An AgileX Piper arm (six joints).
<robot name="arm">
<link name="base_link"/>
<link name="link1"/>
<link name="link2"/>
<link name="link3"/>
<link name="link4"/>
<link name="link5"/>
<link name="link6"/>
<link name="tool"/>
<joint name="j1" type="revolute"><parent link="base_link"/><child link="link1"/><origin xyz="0 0 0.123"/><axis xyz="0 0 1"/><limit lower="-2.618" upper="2.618"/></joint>
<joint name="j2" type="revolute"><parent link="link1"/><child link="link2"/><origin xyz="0 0 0"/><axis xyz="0 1 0"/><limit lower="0" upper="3.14"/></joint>
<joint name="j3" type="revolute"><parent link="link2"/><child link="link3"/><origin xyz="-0.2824 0 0.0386"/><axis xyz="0 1 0"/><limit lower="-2.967" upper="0"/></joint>
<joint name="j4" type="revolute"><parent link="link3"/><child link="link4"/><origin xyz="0.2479 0 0.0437"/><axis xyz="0.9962 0 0.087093"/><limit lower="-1.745" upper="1.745"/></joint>
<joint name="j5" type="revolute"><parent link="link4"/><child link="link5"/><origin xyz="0 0 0"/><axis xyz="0 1 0"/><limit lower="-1.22" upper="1.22"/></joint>
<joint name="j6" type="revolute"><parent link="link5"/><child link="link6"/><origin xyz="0.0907 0 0.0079"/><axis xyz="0.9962 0 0.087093"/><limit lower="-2.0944" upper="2.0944"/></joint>
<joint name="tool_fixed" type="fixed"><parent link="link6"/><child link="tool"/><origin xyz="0 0 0" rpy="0 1.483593 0"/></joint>
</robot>
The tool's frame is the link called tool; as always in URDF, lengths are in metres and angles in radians.
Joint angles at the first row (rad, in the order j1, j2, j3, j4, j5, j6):
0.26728 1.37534 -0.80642 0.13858 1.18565 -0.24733
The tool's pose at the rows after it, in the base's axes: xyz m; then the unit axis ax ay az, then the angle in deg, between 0 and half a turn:
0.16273, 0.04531, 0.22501, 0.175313, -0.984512, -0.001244, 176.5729
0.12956, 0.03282, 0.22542, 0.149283, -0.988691, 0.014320, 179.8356
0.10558, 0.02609, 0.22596, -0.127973, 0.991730, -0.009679, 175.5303
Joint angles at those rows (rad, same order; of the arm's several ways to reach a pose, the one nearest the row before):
0.26729 1.21381 -0.69405 0.00850 1.19759 -0.08849
0.26725 1.04861 -0.58987 -0.03009 1.20562 -0.02163
0.26733 0.90407 -0.52117 -0.03212 1.20067 0.02117

